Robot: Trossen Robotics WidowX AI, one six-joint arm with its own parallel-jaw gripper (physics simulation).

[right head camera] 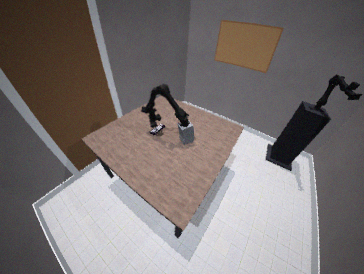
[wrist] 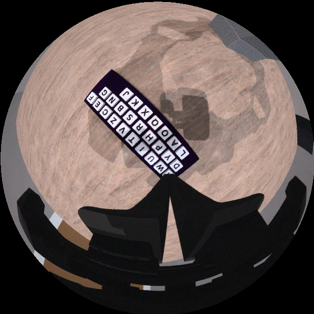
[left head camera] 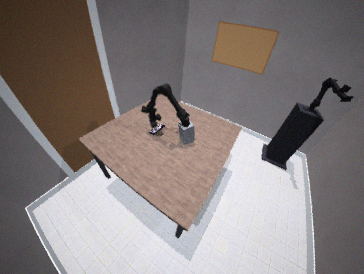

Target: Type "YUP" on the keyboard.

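Seen in the pictures: gripper, fingertip midpoint: (right head camera: 153, 127) (left head camera: 153, 127); arm's base, link origin: (right head camera: 185, 124) (left head camera: 185, 124).
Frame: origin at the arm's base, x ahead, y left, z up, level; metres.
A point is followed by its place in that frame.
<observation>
A small dark purple keyboard (left head camera: 157, 129) @[x 0.305, y 0.035, z -0.187 m] (right head camera: 157, 130) @[x 0.299, y 0.049, z -0.187 m] (wrist: 111, 80) with white letter keys lies slantwise on the table. In the wrist view, the Y key (wrist: 167, 157), the U key (wrist: 151, 158) and the P key (wrist: 159, 146) show near its lower right end, beside W and D. My gripper (left head camera: 155, 124) @[x 0.324, y 0.079, z -0.137 m] (right head camera: 155, 125) @[x 0.324, y 0.079, z -0.137 m] (wrist: 168, 177) is shut and empty, pointing down at that end. Its fingertips overlap the corner past W and partly hide a key there. Whether the tips touch the keyboard I cannot tell.
The wooden table (left head camera: 165, 175) @[x -0.079, y 0.427, z -0.205 m] (right head camera: 165, 175) @[x -0.092, y 0.420, z -0.205 m] carries the arm's grey base block (left head camera: 187, 134) @[x -0.044, y 0.033, z -0.077 m] (right head camera: 186, 134) @[x -0.043, y 0.035, z -0.076 m] (wrist: 242, 42), beside the keyboard. A second black arm stands on a tall dark pedestal (left head camera: 295, 132) (right head camera: 300, 131) away from the table.
</observation>
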